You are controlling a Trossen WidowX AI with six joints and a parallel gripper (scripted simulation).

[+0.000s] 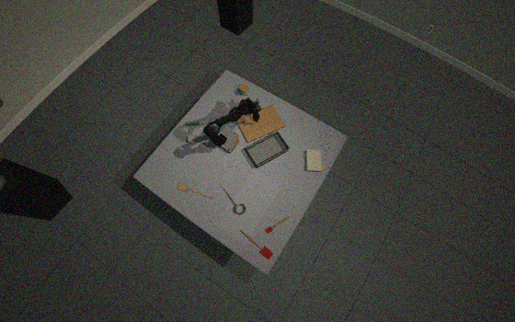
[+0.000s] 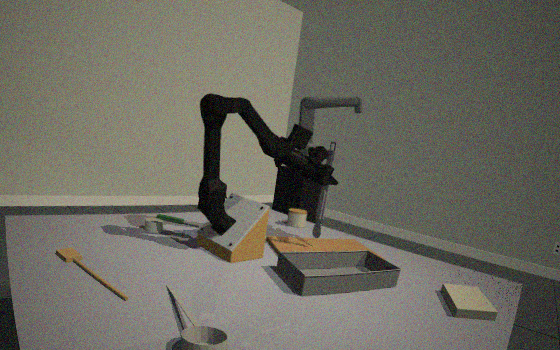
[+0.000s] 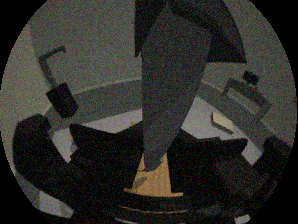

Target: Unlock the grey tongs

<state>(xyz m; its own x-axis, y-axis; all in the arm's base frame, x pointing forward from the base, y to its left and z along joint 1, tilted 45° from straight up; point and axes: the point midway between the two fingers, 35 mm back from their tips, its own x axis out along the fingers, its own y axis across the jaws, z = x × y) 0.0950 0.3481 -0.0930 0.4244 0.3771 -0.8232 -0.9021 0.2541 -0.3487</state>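
Now: gripper tip 230 mm above the wooden board. Round my gripper tip: green tool (420 mm behind, 340 mm to the right, 230 mm below); roasting tin (210 mm below, 200 mm ahead, 170 mm to the right); cream block (550 mm ahead, 230 mm below, 10 mm to the right).
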